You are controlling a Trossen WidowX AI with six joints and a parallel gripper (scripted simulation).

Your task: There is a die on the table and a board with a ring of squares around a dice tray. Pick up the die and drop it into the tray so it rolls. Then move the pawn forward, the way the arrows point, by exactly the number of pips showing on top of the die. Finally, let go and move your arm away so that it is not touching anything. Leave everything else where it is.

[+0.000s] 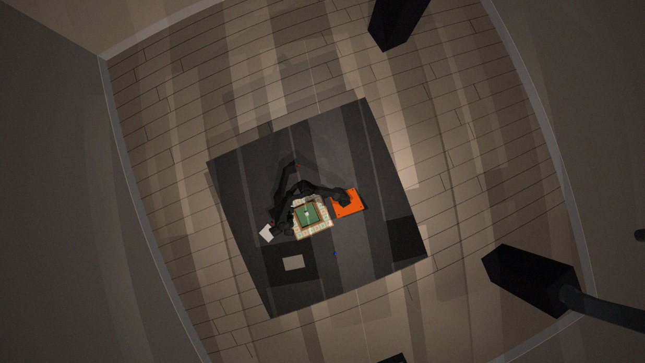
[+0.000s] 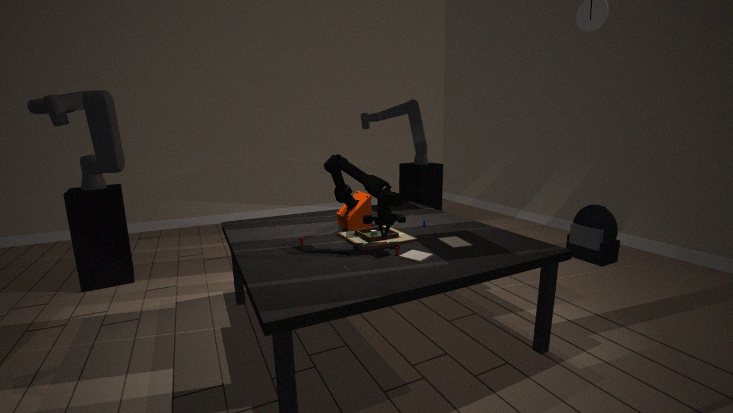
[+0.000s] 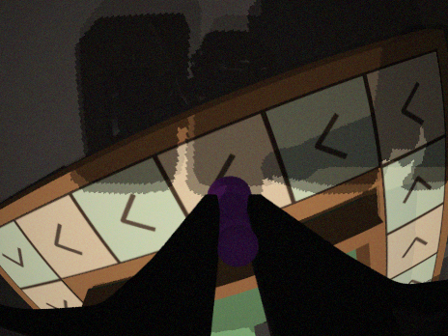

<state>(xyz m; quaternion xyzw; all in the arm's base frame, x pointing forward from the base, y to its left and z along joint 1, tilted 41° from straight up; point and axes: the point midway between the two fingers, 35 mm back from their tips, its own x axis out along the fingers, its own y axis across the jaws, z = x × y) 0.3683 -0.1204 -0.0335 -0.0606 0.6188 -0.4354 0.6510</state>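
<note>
Now: the purple pawn 10 mm above my gripper tip. The rest, counted from my gripper tip: dice tray 110 mm behind, 30 mm to the left, 30 mm below; then white die 120 mm behind, 20 mm to the left, 10 mm below; then white pyramid-like block 200 mm ahead, 10 mm to the left, 30 mm below.
</note>
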